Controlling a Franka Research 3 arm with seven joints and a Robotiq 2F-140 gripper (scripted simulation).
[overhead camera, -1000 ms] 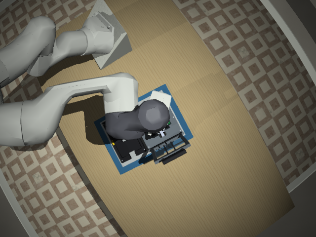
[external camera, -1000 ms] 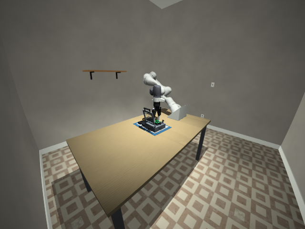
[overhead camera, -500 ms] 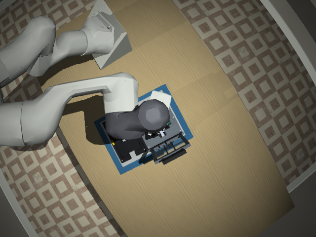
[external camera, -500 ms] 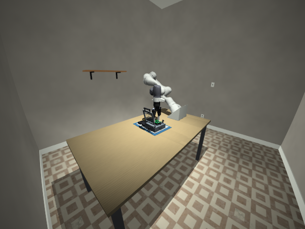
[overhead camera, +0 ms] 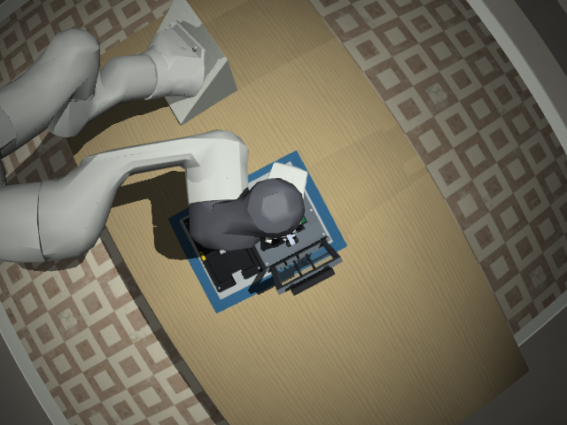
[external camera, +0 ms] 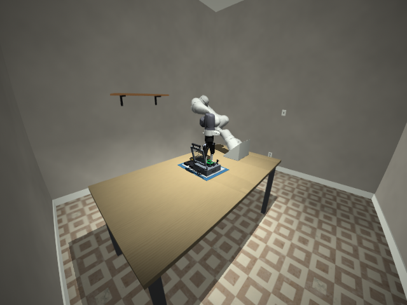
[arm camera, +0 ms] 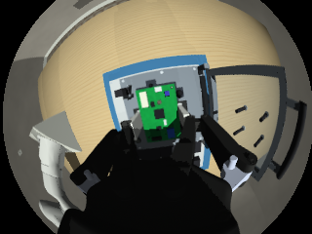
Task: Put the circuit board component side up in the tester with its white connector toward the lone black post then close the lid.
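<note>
Right now the green circuit board is 20 mm below my hand. Round my hand: black post (60 mm behind, 60 mm to the left, 20 mm below); then tester lid (120 mm ahead, 10 mm to the right, 80 mm above); then black nest (10 mm ahead, 10 mm to the left, 40 mm below).
</note>
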